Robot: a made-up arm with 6 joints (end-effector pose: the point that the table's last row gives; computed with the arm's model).
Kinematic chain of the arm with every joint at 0, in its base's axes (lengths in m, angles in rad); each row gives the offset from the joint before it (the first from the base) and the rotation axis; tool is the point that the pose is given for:
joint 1: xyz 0 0 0.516 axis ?
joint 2: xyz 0 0 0 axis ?
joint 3: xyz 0 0 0.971 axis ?
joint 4: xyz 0 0 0 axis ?
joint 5: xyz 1.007 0 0 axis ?
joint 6: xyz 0 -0.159 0 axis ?
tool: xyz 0 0 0
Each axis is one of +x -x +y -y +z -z.
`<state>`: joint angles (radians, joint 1 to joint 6).
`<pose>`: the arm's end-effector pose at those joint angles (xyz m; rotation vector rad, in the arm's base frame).
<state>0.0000 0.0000 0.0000 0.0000 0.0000 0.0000</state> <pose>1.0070 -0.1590 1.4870 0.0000 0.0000 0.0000</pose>
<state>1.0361 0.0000 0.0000 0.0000 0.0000 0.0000</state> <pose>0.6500 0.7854 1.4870 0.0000 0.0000 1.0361</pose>
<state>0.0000 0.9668 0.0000 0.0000 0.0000 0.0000</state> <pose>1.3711 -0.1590 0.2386 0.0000 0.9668 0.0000</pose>
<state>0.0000 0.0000 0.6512 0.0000 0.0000 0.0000</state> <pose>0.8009 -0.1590 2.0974 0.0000 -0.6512 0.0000</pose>
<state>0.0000 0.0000 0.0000 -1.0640 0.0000 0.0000</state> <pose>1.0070 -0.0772 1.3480 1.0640 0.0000 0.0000</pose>
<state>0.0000 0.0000 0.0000 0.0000 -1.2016 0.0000</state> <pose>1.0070 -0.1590 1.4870 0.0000 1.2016 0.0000</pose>
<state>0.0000 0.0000 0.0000 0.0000 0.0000 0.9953</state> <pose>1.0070 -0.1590 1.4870 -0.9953 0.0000 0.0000</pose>
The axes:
joint 1: +z
joint 2: +y
joint 3: -y
joint 4: -x
joint 5: -y
joint 6: -x

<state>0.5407 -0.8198 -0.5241 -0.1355 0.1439 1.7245</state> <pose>0.3038 -0.0014 1.4515 -1.4045 -0.7250 0.0600</pose>
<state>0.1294 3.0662 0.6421 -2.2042 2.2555 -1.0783</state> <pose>-0.7756 -0.0060 -1.0178 -0.6175 -0.6918 -1.1470</pose>
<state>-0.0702 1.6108 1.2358 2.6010 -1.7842 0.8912</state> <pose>1.9420 0.0001 0.1845 1.9357 -1.4013 1.2574</pose>
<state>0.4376 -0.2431 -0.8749 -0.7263 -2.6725 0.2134</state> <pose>0.5182 0.1112 0.7785 0.0169 -2.6407 -1.0931</pose>
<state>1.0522 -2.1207 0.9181 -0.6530 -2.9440 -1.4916</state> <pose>-0.7922 -1.6430 0.2080 0.7723 0.4474 1.1212</pose>
